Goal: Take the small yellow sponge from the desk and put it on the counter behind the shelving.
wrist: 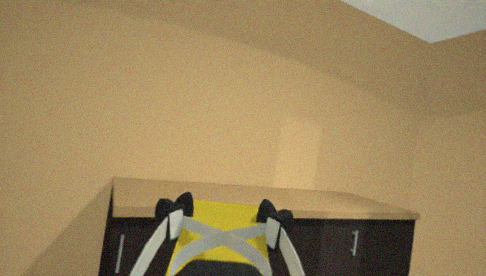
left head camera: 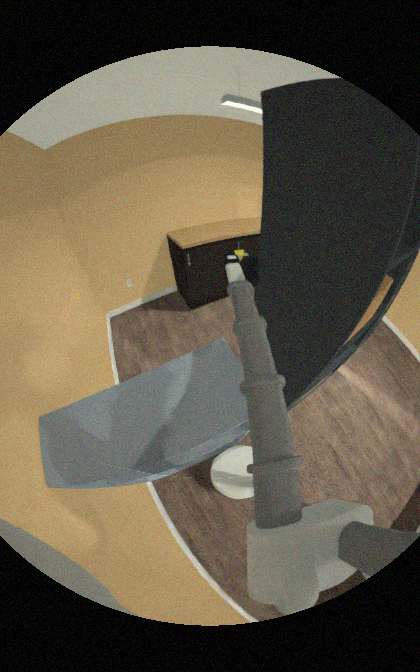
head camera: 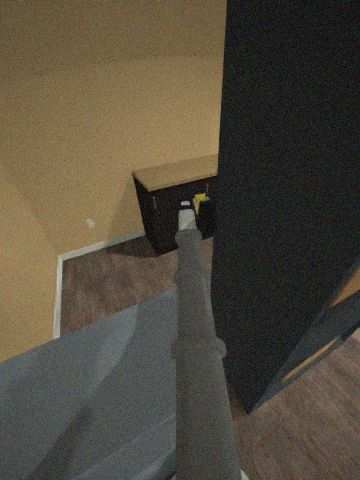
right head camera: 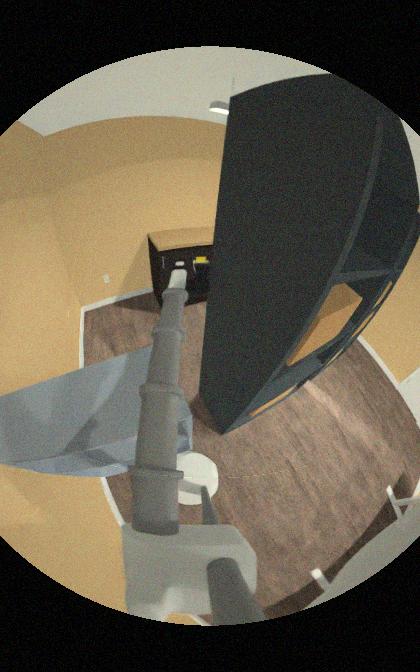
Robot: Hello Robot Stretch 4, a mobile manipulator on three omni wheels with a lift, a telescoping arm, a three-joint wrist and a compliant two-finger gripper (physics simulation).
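Places are measured from the robot's base along level axes (x ahead, y left, z up), in centimetres.
Pixels of known places: gripper, between the fingertips: [wrist: 225,211] [head camera: 199,195].
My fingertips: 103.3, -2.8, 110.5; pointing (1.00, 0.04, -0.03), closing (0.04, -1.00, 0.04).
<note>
Behind a point stands the place of what it marks, as x, y, z.
The yellow sponge [head camera: 200,196] {100.8, -3.0, 110.9} [left head camera: 239,254] [right head camera: 201,260] [wrist: 225,211] {101.3, -2.9, 111.0} is held between the two dark fingertips of my gripper [wrist: 225,211] {103.3, -2.8, 110.5}, which is shut on it. In the head views the arm reaches far out, and the sponge shows against the dark doors of the counter [head camera: 175,172] {215.0, 13.5, 87.9} [left head camera: 215,234] [right head camera: 182,239] [wrist: 325,199] {255.8, -63.1, 88.0}, below its front edge. In the wrist view the counter's wooden top lies beyond the fingers, seen at a shallow angle. The exact gap to the counter cannot be told. The tall dark shelving [head camera: 285,175] {53.0, -18.1, 136.8} [left head camera: 325,200] [right head camera: 270,200] hides the counter's right part in the head views.
The shelving's side panel stands close to the right of the arm. A grey-blue piece of furniture [head camera: 100,370] {26.2, 27.0, 103.0} [left head camera: 150,415] [right head camera: 75,415] is low on the left, partly under the arm. A white round object [left head camera: 232,472] [right head camera: 200,475] stands on the floor near the arm's base.
</note>
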